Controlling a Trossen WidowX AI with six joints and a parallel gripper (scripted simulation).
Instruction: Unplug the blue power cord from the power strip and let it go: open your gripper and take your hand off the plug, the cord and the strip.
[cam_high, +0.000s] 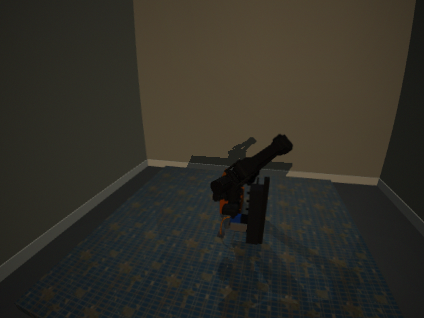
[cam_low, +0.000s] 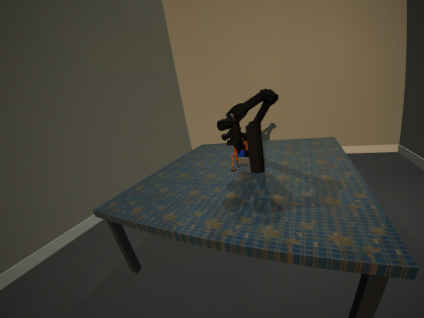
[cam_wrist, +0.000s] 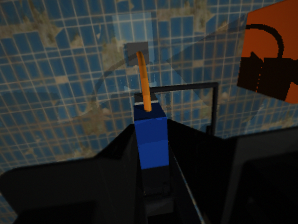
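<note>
My gripper tip is 30 mm to the right of the blue plug.
</note>
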